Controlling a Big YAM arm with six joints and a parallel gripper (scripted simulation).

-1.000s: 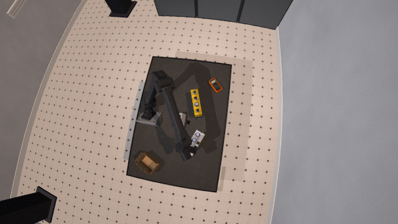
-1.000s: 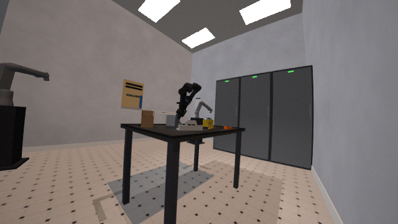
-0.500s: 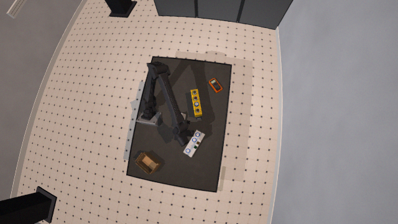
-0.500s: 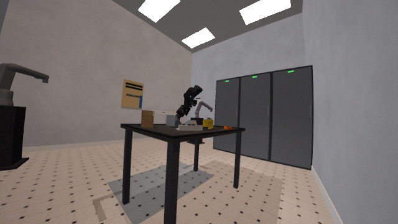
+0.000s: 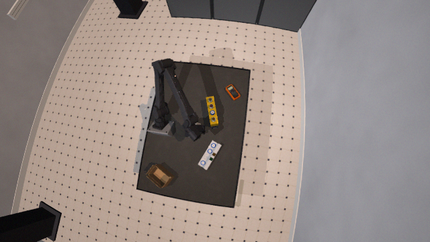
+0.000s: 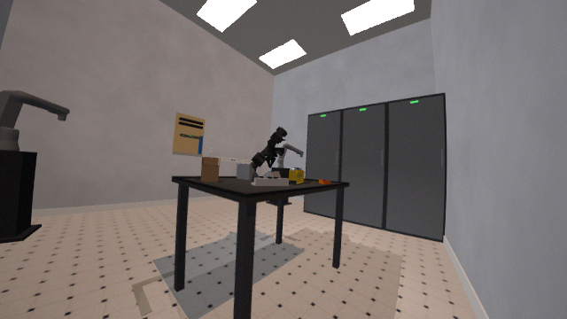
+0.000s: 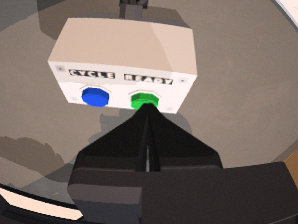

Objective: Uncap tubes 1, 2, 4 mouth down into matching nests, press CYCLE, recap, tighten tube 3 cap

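Right now my hand is 5 cm above the green key and 2 cm past it. From my hand the other things lie so: blue key 5 cm below, 4 cm to the left, 3 cm behind; then grey key housing 6 cm below, 2 cm to the left; then cardboard box 39 cm to the right, 15 cm behind, 5 cm below.
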